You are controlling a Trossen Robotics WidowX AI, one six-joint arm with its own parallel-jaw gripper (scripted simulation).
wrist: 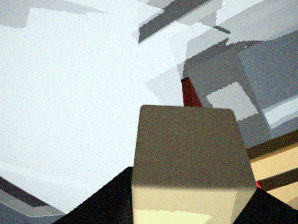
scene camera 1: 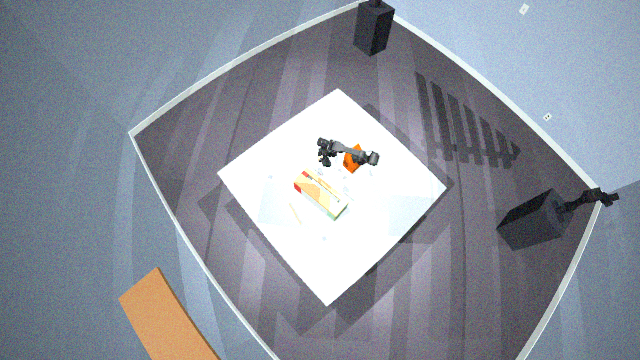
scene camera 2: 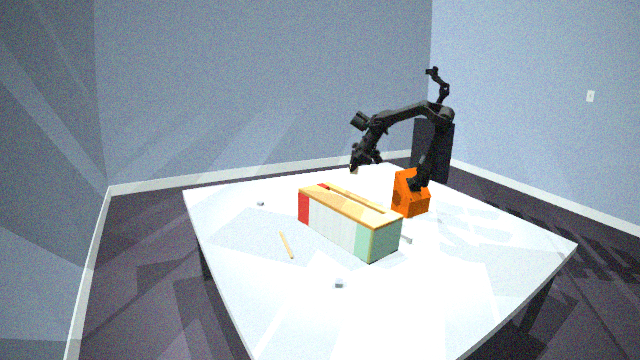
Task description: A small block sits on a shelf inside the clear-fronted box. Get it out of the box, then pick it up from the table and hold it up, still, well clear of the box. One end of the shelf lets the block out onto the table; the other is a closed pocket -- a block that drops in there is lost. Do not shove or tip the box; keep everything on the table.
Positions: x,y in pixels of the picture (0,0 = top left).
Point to a box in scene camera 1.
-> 317,191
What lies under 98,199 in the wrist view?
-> My gripper.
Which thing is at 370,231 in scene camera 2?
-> A box.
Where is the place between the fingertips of my gripper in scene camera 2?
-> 349,170
